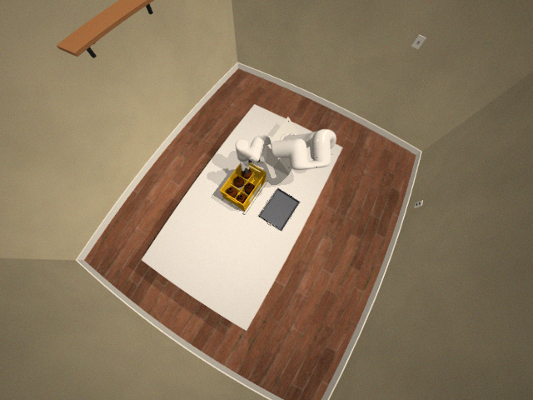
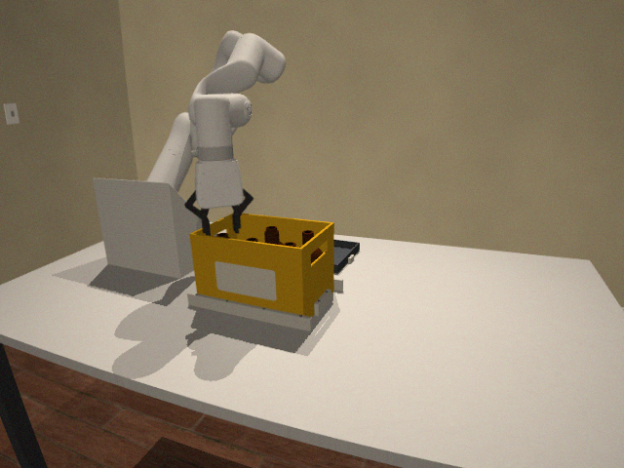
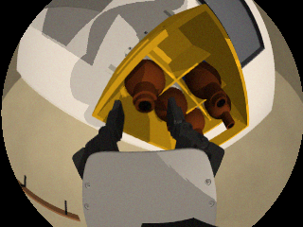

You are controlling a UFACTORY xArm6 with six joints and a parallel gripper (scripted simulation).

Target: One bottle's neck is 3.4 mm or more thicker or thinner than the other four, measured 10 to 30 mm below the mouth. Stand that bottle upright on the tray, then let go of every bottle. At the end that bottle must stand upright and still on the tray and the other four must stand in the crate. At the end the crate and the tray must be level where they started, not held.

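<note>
My hand is 10 cm above the yellow crate, 9 cm short of it and 4 cm to the right of it. Round my hand: dark grey tray 33 cm to the left, 17 cm below, 9 cm ahead; then glass bottle 17 cm ahead, 9 cm below, 1 cm to the right.
</note>
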